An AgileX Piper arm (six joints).
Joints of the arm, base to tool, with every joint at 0 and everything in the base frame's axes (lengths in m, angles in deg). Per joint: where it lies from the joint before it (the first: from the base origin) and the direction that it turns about. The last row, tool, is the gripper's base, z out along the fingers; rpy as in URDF.
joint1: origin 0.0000 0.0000 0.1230 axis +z
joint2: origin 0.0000 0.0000 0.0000 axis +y
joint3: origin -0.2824 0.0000 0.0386 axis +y
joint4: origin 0.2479 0.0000 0.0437 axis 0.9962 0 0.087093
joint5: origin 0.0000 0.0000 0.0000 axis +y
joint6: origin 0.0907 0.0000 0.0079 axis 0.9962 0 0.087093
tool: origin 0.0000 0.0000 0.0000 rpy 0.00 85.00 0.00
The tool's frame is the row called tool.
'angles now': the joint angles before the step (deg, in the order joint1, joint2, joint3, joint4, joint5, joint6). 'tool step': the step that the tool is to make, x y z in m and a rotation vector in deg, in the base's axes. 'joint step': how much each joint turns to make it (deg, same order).
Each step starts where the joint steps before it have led.
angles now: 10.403 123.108 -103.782 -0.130 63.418 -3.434
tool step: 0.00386 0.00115 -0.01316 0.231 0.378 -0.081
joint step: 0.000 1.594 0.205 0.306 -1.469 0.000
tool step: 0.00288 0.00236 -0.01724 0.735 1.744 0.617
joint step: -0.001 2.156 0.030 1.297 -0.590 -1.029
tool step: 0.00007 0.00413 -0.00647 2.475 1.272 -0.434
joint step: 0.000 0.826 0.001 2.905 0.000 -0.506
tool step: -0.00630 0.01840 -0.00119 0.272 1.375 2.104
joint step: 2.297 0.003 0.215 0.527 1.072 0.102
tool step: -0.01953 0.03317 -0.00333 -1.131 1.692 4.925
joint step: 4.797 -1.307 3.066 -0.717 0.160 0.133
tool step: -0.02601 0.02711 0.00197 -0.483 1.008 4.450
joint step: 4.461 -2.943 4.792 -0.102 -0.739 -0.001
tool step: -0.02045 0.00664 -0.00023 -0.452 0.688 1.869
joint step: 1.919 -2.994 5.312 -0.115 -1.513 0.000
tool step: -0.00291 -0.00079 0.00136 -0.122 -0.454 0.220
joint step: 0.125 -0.797 1.062 -0.307 -0.632 -0.001
